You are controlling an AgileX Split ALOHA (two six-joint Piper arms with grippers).
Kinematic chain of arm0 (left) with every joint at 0, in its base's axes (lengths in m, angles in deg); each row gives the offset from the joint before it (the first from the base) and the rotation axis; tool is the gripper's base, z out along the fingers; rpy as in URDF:
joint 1: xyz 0 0 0.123 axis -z
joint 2: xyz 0 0 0 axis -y
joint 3: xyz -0.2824 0 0.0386 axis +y
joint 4: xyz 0.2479 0 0.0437 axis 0.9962 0 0.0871
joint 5: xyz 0 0 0 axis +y
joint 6: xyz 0.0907 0 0.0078 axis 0.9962 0 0.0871
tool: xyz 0 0 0 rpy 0 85 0
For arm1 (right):
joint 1: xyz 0 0 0.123 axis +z
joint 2: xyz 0 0 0 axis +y
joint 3: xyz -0.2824 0 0.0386 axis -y
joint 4: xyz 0.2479 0 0.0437 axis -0.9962 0 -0.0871
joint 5: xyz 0 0 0 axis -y
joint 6: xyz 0.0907 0 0.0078 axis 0.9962 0 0.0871
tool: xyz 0 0 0 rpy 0 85 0
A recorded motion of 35 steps. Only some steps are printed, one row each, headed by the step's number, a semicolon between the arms.
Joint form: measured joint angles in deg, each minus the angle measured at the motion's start. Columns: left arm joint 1, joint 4, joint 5, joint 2, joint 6, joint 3; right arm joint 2, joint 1, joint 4, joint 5, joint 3, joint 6.
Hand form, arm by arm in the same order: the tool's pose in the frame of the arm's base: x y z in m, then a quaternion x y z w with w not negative. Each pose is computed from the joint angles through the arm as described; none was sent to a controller.
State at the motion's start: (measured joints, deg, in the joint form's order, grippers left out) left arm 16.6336 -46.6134 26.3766 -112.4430 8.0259 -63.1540; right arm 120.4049 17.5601 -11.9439 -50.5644 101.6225 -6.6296
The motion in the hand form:
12: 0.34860 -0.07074 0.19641 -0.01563 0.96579 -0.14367 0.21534; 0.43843 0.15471 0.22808 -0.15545 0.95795 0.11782 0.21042
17: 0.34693 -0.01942 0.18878 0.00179 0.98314 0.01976 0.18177; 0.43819 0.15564 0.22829 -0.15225 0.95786 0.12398 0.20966
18: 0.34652 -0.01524 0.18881 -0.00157 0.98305 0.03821 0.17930; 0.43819 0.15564 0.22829 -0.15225 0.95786 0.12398 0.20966
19: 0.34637 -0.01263 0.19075 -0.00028 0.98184 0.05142 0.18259; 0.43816 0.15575 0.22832 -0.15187 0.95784 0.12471 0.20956
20: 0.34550 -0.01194 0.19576 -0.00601 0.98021 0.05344 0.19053; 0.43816 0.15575 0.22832 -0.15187 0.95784 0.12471 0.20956
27: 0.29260 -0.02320 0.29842 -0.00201 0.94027 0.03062 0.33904; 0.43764 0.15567 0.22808 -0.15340 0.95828 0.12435 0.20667
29: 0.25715 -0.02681 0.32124 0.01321 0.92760 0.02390 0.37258; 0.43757 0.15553 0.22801 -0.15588 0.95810 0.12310 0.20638
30: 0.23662 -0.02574 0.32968 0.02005 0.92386 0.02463 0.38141; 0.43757 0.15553 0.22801 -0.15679 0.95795 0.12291 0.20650
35: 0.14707 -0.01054 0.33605 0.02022 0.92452 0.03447 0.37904; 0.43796 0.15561 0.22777 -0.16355 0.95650 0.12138 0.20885
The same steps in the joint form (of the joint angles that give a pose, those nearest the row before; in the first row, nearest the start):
12: -8.19 23.37 5.12 11.54 -1.15 0.12; 0.00 0.00 -0.54 0.00 0.00 0.00
17: -12.47 52.83 9.93 11.12 -16.33 -0.07; 0.00 0.00 -1.34 0.00 0.00 0.00
18: -12.60 56.22 10.55 11.12 -18.91 -0.07; 0.00 0.00 -1.34 0.00 0.00 0.00
19: -12.65 58.65 10.71 11.40 -20.37 -0.07; 0.00 0.00 -1.44 0.00 0.00 0.00
20: -12.65 59.33 10.71 12.21 -21.46 -0.07; 0.00 0.00 -1.44 0.00 0.00 0.00
27: -9.68 59.47 11.18 32.68 -22.70 2.38; 0.00 0.00 -1.44 -0.36 0.00 -0.13
29: -7.86 59.47 12.50 41.28 -22.06 5.58; 0.00 0.00 -1.34 -0.44 0.00 -0.36
30: -7.24 59.47 14.28 45.88 -21.36 7.32; 0.00 0.00 -1.34 -0.44 0.00 -0.47
35: -6.43 59.24 25.55 65.17 -19.59 15.77; 0.05 0.00 -1.33 -0.22 0.00 -1.32

